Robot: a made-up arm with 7 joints. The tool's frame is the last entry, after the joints. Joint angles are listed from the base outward.
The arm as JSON. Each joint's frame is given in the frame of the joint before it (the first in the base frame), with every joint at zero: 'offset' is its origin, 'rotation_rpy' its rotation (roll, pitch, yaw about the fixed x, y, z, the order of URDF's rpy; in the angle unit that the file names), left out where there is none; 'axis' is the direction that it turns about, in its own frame. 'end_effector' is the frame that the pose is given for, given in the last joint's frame.
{
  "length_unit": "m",
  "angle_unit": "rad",
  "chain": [
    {
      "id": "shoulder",
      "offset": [
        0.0,
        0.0,
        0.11
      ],
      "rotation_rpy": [
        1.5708,
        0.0,
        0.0
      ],
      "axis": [
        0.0,
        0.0,
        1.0
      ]
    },
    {
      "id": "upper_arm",
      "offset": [
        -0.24,
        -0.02,
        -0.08
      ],
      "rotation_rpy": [
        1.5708,
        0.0,
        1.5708
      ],
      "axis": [
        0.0,
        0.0,
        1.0
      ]
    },
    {
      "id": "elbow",
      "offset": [
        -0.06,
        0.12,
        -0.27
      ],
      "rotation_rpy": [
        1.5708,
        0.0,
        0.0
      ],
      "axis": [
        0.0,
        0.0,
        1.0
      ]
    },
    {
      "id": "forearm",
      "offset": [
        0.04,
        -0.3,
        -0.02
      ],
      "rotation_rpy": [
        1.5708,
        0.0,
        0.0
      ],
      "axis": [
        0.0,
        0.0,
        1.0
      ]
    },
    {
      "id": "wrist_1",
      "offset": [
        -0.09,
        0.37,
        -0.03
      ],
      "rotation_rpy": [
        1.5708,
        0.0,
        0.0
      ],
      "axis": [
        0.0,
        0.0,
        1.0
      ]
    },
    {
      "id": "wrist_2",
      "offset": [
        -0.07,
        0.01,
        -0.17
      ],
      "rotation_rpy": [
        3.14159,
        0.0,
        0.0
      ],
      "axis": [
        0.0,
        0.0,
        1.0
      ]
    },
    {
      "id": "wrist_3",
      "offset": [
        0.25,
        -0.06,
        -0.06
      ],
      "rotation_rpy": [
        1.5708,
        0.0,
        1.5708
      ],
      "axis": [
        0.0,
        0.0,
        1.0
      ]
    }
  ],
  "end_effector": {
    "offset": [
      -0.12,
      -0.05,
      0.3
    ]
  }
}
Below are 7 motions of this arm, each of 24 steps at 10 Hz.
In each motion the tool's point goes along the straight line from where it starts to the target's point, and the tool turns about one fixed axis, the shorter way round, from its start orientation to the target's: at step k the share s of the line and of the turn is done. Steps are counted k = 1, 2, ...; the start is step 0. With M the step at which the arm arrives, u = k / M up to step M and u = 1 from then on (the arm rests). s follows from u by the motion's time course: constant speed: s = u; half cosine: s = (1 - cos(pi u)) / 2; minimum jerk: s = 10 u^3 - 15 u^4 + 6 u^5.
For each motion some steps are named. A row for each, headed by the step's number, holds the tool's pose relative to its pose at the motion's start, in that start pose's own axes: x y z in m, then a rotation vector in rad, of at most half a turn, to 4 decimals.
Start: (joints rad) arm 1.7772 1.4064 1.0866 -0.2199 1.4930 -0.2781 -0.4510
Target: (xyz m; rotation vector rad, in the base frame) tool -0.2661 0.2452 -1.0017 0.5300 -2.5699 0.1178
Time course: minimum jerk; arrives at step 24
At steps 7, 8, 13, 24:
7: -0.0494 -0.0149 -0.0636 -0.1022 -0.0737 0.1927
8: -0.0682 -0.0206 -0.0877 -0.1409 -0.1015 0.2657
13: -0.1876 -0.0567 -0.2413 -0.3878 -0.2795 0.7315
24: -0.3247 -0.0981 -0.4177 -0.6712 -0.4838 1.2660

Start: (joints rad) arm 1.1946 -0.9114 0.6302 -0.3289 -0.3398 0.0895 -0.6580
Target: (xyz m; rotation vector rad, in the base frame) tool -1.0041 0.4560 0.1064 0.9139 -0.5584 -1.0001
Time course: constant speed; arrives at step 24
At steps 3, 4, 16, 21, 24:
3: 0.0103 -0.0895 0.0415 0.1152 0.0393 0.0102
4: 0.0137 -0.1194 0.0554 0.1536 0.0524 0.0136
16: 0.0550 -0.4774 0.2215 0.6146 0.2097 0.0545
21: 0.0722 -0.6266 0.2907 0.8066 0.2753 0.0716
24: 0.0825 -0.7161 0.3322 0.9218 0.3146 0.0818

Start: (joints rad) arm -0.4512 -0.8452 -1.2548 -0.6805 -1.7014 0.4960 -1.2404
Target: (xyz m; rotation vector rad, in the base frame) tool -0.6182 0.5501 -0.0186 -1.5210 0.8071 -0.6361
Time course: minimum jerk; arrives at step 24
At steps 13, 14, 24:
13: 0.0366 0.0863 0.0469 0.0464 0.0833 -0.0562
14: 0.0414 0.0976 0.0530 0.0525 0.0942 -0.0636
24: 0.0634 0.1494 0.0811 0.0804 0.1442 -0.0973

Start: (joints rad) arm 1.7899 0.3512 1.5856 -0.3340 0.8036 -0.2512 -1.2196
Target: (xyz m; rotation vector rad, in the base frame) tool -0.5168 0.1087 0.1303 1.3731 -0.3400 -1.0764
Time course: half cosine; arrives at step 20
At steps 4, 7, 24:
4: 0.0215 0.0436 0.0021 0.0037 0.0191 -0.0409
7: 0.0614 0.1247 0.0061 0.0107 0.0545 -0.1170
24: 0.2248 0.4566 0.0224 0.0391 0.1996 -0.4285

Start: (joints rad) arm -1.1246 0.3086 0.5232 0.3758 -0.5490 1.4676 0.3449
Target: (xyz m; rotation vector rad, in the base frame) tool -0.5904 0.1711 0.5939 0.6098 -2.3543 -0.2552
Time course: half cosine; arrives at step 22
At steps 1, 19, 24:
1: 0.0005 -0.0009 -0.0012 0.0002 0.0012 -0.0035
19: 0.0941 -0.1734 -0.2229 0.0351 0.2268 -0.6506
24: 0.0985 -0.1816 -0.2334 0.0368 0.2375 -0.6814

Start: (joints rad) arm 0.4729 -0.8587 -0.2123 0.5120 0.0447 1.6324 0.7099
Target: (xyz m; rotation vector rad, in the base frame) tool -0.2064 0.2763 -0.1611 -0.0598 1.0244 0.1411
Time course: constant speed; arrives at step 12
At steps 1, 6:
1: -0.0202 0.0102 -0.0046 0.0009 0.0055 0.0623
6: -0.1214 0.0611 -0.0274 0.0053 0.0330 0.3737

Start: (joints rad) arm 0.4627 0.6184 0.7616 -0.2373 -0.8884 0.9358 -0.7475
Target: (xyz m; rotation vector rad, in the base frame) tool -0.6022 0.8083 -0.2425 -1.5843 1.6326 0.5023
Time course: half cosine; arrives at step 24
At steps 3, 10, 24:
3: 0.0130 0.0155 0.0006 -0.0223 0.0090 -0.0263
10: 0.1262 0.1514 0.0057 -0.2172 0.0875 -0.2565
24: 0.3406 0.4085 0.0155 -0.5860 0.2361 -0.6921

